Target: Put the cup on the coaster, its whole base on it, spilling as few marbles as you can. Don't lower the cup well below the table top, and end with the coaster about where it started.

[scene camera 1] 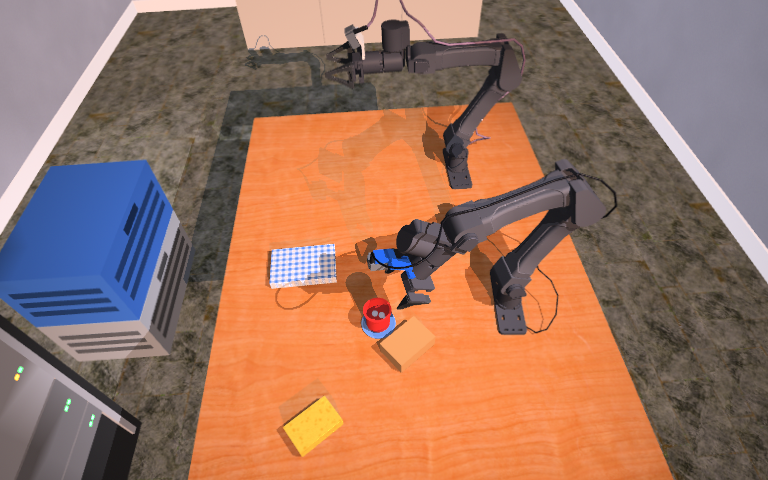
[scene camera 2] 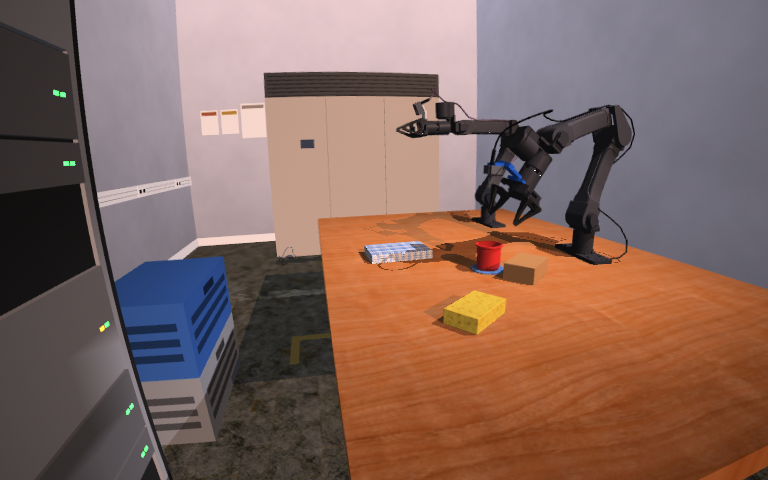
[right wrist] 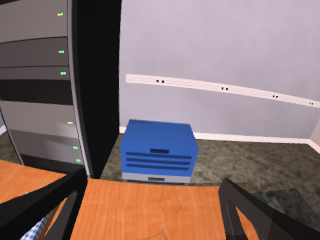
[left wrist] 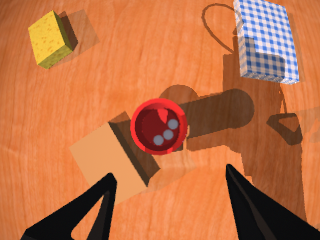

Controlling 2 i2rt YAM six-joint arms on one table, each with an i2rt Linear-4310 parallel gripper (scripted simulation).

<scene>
tan block: scene camera 1; scene camera 2; left wrist 104,150; not seen in the right wrist view (out of frame)
same spot on tan block: (scene camera 2: pixel 525 268) = (scene camera 1: pixel 395 359)
</scene>
